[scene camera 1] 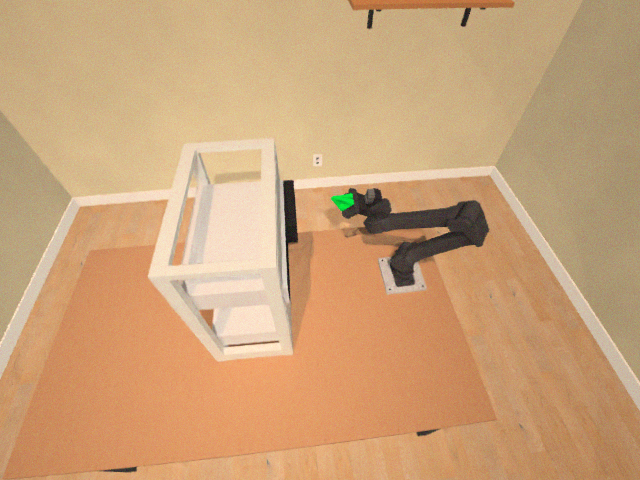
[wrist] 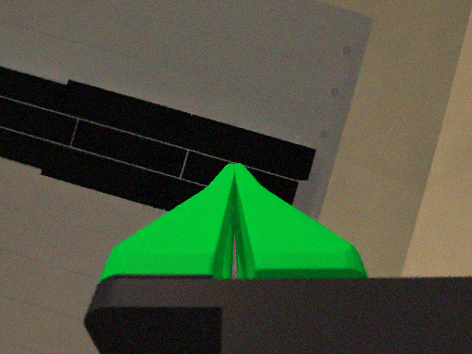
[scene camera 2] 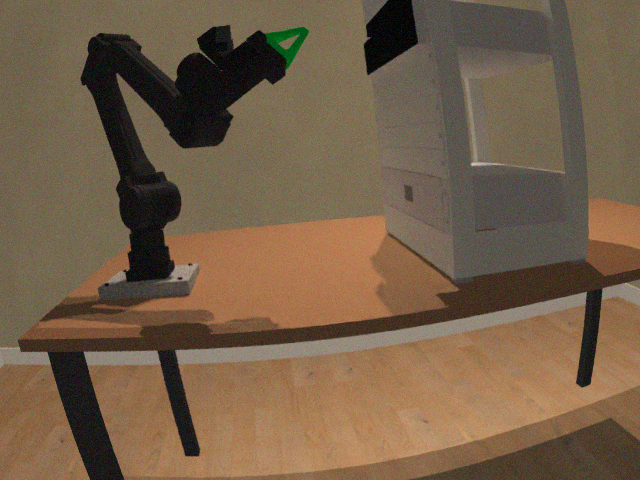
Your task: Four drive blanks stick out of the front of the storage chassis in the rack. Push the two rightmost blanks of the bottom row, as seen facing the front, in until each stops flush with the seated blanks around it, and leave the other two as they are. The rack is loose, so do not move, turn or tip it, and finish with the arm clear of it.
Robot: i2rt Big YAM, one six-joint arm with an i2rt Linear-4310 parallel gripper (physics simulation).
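Frame: origin at the arm's base, x back, y right, z up, level; centimetres.
Seen in the pictures: gripper, fingertip midpoint: (scene camera 1: 332, 197) (wrist: 234, 176) (scene camera 2: 306, 29); arm's base, link origin: (scene camera 1: 401, 274) (scene camera 2: 151, 274).
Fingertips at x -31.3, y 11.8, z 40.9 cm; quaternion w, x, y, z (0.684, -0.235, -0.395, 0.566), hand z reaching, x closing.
Note:
Offsets run from my fingertips to a thing's top centre. "spot": to the spot under its first point. Level surfaces: height alone.
The white rack (scene camera 1: 269, 206) (scene camera 2: 460, 155) stands upright. Its black blanks show as a dark block {spot: dx -15.6, dy -8.7, dz +4.3 cm} (scene camera 1: 290, 211) on the front. In scene camera 2, an upper part {spot: dx -14.8, dy +1.2, dz +1.6 cm} (scene camera 2: 392, 19) and a lower part {spot: dx -16.0, dy -6.9, dz -4.1 cm} (scene camera 2: 390, 55) jut out, with a notch between them. In the wrist view, the protruding top-row blanks {dx -19.9, dy -9.5, dz +4.3 cm} (wrist: 130, 112) and bottom-row blanks {dx -19.9, dy -9.5, dz -1.4 cm} (wrist: 110, 182) step out past the seated middle row {spot: dx -17.5, dy -9.9, dz +0.6 cm} (wrist: 127, 142). The fingers hide the bottom row's right end; exact depths cannot be told. My gripper (scene camera 1: 334, 199) (scene camera 2: 305, 31) (wrist: 234, 176) is shut and empty, tilted upward, apart from the rack.
The arm's base plate (scene camera 1: 390, 286) (scene camera 2: 144, 289) sits on the orange-brown table {dz -42.8 cm} (scene camera 1: 361, 372) (scene camera 2: 289, 273) in front of the rack. The wall (scene camera 1: 330, 93) rises behind, with a shelf (scene camera 1: 434, 4) high above. A visible gap lies between fingertips and rack front.

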